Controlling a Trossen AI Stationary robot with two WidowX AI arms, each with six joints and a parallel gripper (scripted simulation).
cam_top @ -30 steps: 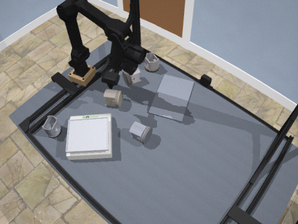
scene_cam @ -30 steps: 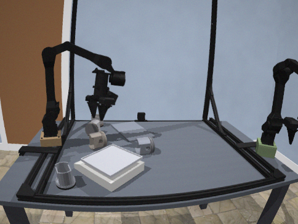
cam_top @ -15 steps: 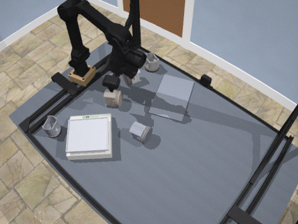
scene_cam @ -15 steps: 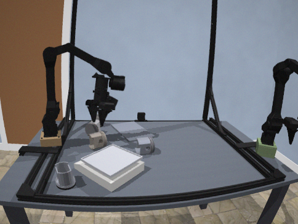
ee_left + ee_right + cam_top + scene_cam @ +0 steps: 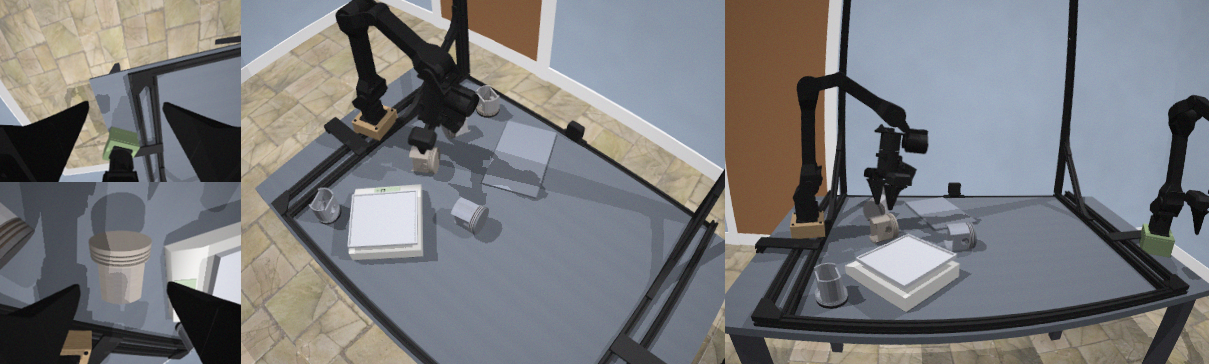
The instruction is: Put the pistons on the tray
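My right gripper is now 10 mm short of the tan piston and 90 mm above it. The rest, counted from my right hand: flat steel tray (200 mm behind, 140 mm to the left, 120 mm below).
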